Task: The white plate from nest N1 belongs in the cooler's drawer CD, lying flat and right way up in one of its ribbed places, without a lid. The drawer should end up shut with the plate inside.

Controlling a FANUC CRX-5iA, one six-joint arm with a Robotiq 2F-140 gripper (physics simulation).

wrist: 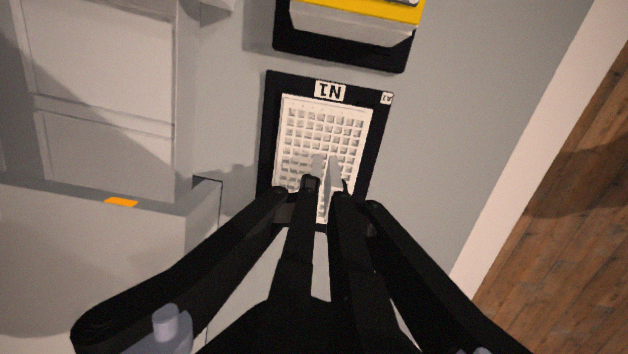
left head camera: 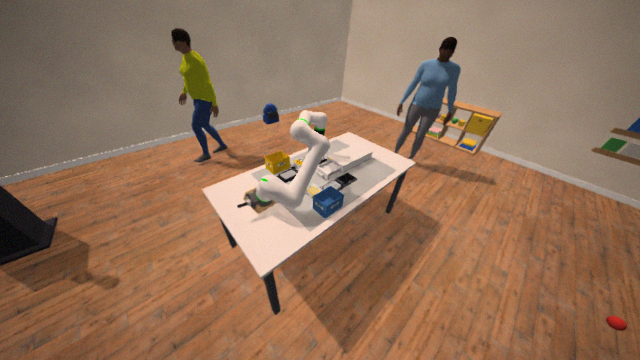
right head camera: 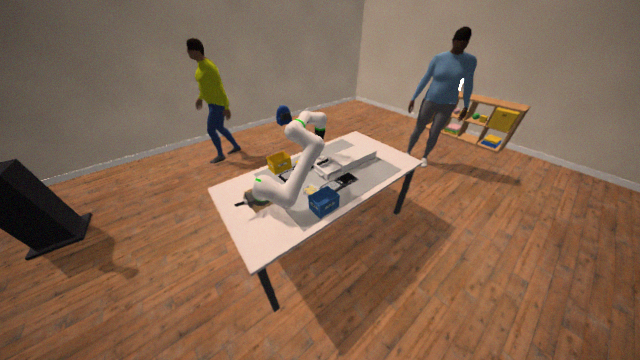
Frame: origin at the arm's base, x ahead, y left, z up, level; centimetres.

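Seen in the pictures: gripper, fingertip midpoint: (wrist: 323,168) (right head camera: 318,157); arm's base at its link origin: (left head camera: 263,196) (right head camera: 260,196).
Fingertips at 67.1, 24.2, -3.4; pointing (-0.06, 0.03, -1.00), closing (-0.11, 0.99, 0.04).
Pixels of each thing's top centre, then the offset from my fingertips to it, as dx, dy, dz. "pt": a spot on its surface instead. Level surfaces: height alone.
- white plate at its top centre: (wrist: 316,169) +0.6, -0.4, -1.3
- black nest N1 at a spot on its surface: (wrist: 270,130) pt -1.7, -5.8, -2.7
- cooler's drawer at a spot on its surface: (wrist: 187,85) pt -3.9, -13.2, -1.2
- yellow-topped block at a spot on its surface: (wrist: 357,9) pt -11.5, -1.2, +3.3
- black nest at a spot on its surface: (wrist: 345,57) pt -9.8, -0.6, -2.7
- blue crate at its top centre: (right head camera: 323,195) (left head camera: 328,195) -32.1, -54.0, +8.1
- yellow crate at its top centre: (left head camera: 276,156) (right head camera: 278,157) -36.0, +10.5, +8.1
- table at its surface level: dz -4.2
The white plate (wrist: 327,125) lies flat in the black nest N1 (wrist: 270,130) in the wrist view, its grid of wells facing up and no lid on it. My gripper (wrist: 323,168) is shut, with its fingertips close together and no plate between them. The tips show over the near half of the plate; whether they touch it I cannot tell. The cooler's drawer (wrist: 187,85) stands open at the left of the wrist view, and the parts of its ribbed places that show hold no plate. The cooler (wrist: 100,240) lies below it, with an orange mark. The head views show the gripper's dark body, its fingertips unclear.
A yellow-topped block (wrist: 357,9) stands in another black nest (wrist: 345,57) beyond N1. A blue crate (left head camera: 328,202) (right head camera: 324,202) and a yellow crate (left head camera: 277,162) (right head camera: 279,162) stand on the table (left head camera: 250,245) (right head camera: 245,242). Two people stand beyond the table.
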